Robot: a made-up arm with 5 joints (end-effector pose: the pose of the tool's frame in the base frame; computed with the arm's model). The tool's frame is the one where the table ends. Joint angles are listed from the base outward.
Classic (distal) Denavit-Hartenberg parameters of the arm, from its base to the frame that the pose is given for. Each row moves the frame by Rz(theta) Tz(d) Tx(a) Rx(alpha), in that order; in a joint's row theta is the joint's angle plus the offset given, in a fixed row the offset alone. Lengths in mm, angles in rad.
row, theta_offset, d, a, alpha
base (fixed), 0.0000, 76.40, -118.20, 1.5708
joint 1, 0.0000, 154.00, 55.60, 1.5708
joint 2, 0.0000, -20.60, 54.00, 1.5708
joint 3, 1.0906, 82.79, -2.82, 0.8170
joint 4, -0.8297, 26.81, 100.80, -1.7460
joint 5, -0.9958, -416.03, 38.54, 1.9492
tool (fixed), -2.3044, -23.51, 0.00, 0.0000
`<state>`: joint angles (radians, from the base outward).
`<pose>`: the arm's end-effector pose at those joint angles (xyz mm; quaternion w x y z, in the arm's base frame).
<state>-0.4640 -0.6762 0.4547 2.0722 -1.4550</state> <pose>-178.6 81.4 -310.8 0.3092 0.1257 0.8634 -0.3782</pose>
Working (the frame after each row of the table, in the pose's form):
after base (fixed): -118.2 0.0 76.4 0.7071 0.7071 0.0000 0.0000
after joint 1: -68.5 -154.0 51.5 0.0000 -0.9732 0.0000 0.2299
after joint 2: -21.6 -120.2 51.1 0.7031 -0.5953 -0.0749 0.3816
after joint 3: -66.7 -55.7 76.8 0.4077 -0.3450 0.6356 0.5575
after joint 4: -162.3 -15.2 87.0 0.0731 0.0521 -0.0680 0.9936
after joint 5: -168.3 64.2 -323.1 0.4713 0.8400 0.2361 0.1288

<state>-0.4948 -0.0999 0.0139 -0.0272 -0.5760</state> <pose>339.3 -208.0 250.2 0.7728 -0.0414 -0.2111 -0.5971</pose>
Working (the frame after each row of the table, in the pose's form):
after base (fixed): -118.2 0.0 76.4 0.7071 0.7071 0.0000 0.0000
after joint 1: -69.3 -154.0 50.0 0.0000 -0.9696 0.0000 0.2449
after joint 2: -12.2 -148.6 42.6 0.6934 -0.6761 0.1387 0.2072
after joint 3: -19.4 -66.4 49.4 0.6417 -0.2701 0.6484 0.3079
after joint 4: 53.3 -94.0 -20.2 0.0625 -0.8763 0.2966 0.3746
after joint 5: 332.7 -200.6 271.5 0.8597 -0.2097 -0.0479 0.4633

